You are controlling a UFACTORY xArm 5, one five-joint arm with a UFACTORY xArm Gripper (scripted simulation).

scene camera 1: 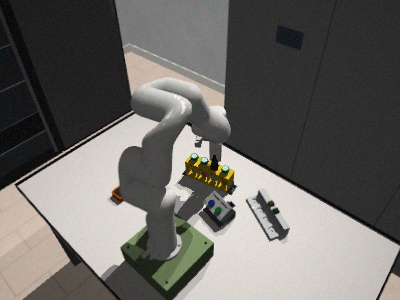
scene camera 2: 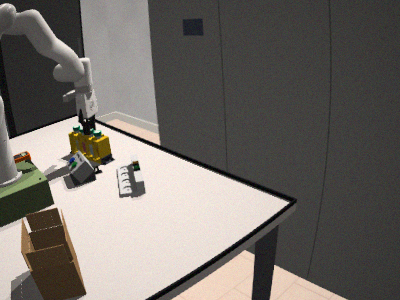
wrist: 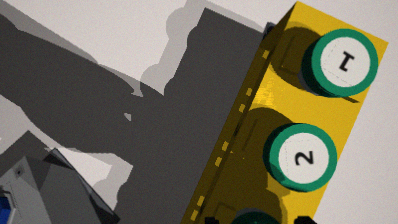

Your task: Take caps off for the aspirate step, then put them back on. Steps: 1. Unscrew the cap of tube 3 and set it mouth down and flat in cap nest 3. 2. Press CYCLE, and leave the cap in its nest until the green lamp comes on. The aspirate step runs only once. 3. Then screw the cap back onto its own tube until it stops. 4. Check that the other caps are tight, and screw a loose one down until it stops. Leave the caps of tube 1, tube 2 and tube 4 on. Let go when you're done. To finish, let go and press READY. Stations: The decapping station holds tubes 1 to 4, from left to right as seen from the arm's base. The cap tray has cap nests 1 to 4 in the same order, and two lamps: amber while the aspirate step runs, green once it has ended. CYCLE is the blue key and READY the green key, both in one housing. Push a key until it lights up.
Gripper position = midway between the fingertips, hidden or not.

In view: my gripper (scene camera 2: 90, 132) and a key housing (scene camera 1: 227, 211).
